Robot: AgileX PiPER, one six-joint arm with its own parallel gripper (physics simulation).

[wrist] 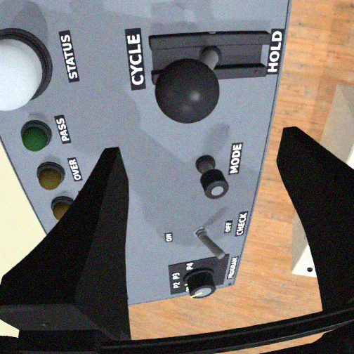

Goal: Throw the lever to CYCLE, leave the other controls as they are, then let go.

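The lever's black ball (187,90) stands above the slotted guide (210,40), and its shaft leans from mid-slot toward the CYCLE label (135,59), away from the HOLD label (275,52). How far it is from its end stop cannot be told. My gripper (202,153) is open, its fingers wide apart on either side and below the ball in the wrist view. Neither fingertip touches the ball. The MODE knob (215,183), the CHECK toggle (212,245) and the PROGRAM dial (200,284) show between the fingers.
A large white STATUS lamp (15,75) is at the upper left, with a green PASS lamp (34,138) and an amber OVER lamp (50,177) below it. The left finger partly covers another amber lamp (61,209). A pale block (303,250) lies right of the panel, partly behind the right finger.
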